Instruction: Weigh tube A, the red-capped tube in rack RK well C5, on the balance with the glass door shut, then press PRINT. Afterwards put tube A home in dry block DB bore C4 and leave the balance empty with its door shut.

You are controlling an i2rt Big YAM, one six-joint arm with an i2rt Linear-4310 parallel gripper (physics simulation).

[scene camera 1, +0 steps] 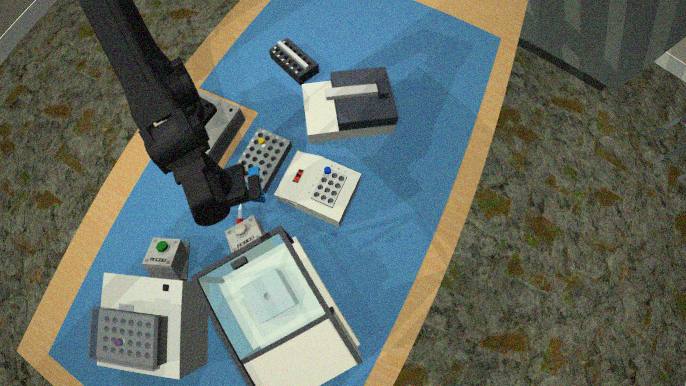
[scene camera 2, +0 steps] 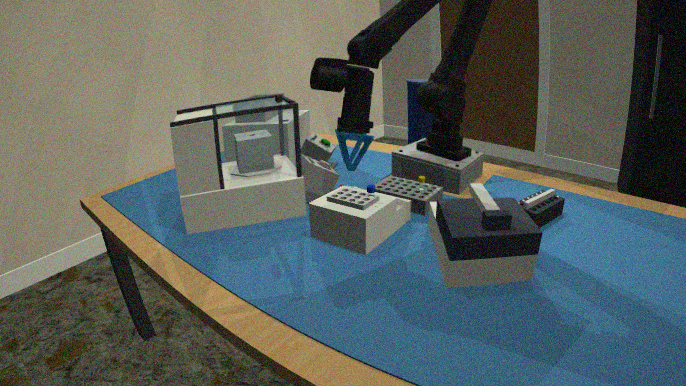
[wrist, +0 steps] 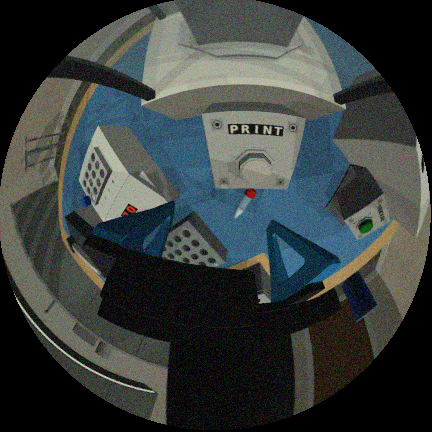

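Note:
Tube A, red-capped with a pale tip, lies tilted beside the PRINT button box, cap toward the box; it looks to be on the mat. My gripper is open and empty, its blue fingers spread above the mat, the tube ahead of them and between their lines in the wrist view. The balance has an empty-looking pan; I cannot tell its door state. The white dry block holds a blue-capped tube.
A grey rack with a yellow-capped tube stands beside the dry block. A green-button box is across from PRINT. A dark-lidded instrument and a black rack stand farther off.

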